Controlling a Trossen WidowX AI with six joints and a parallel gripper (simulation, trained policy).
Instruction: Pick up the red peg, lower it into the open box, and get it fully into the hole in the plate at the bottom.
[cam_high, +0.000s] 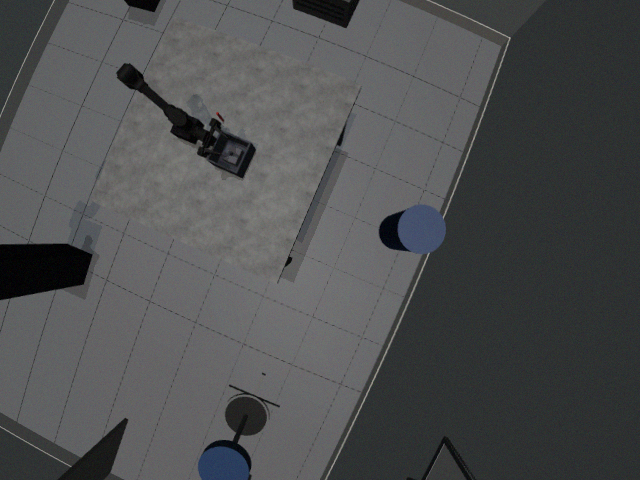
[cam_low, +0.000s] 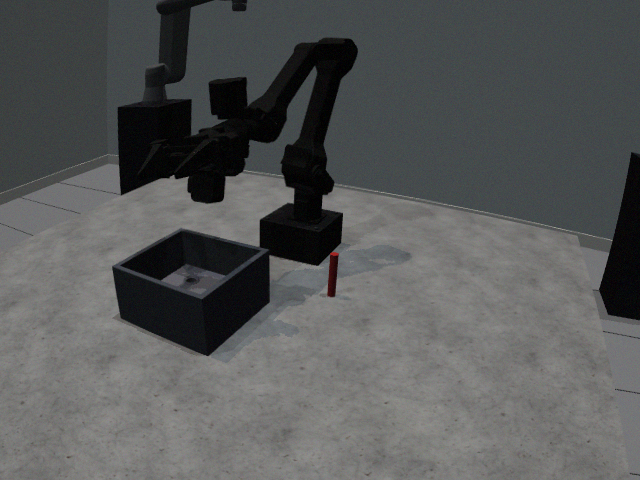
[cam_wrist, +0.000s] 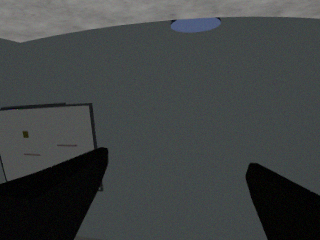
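Right now my gripper tip is 21 cm to the right of the red peg, 21 cm past it and 20 cm above it. Also, from my gripper tip: light grey plate: 20 cm below, 5 cm behind, 2 cm to the left; then dark box: 22 cm below, 5 cm behind, 2 cm to the left.
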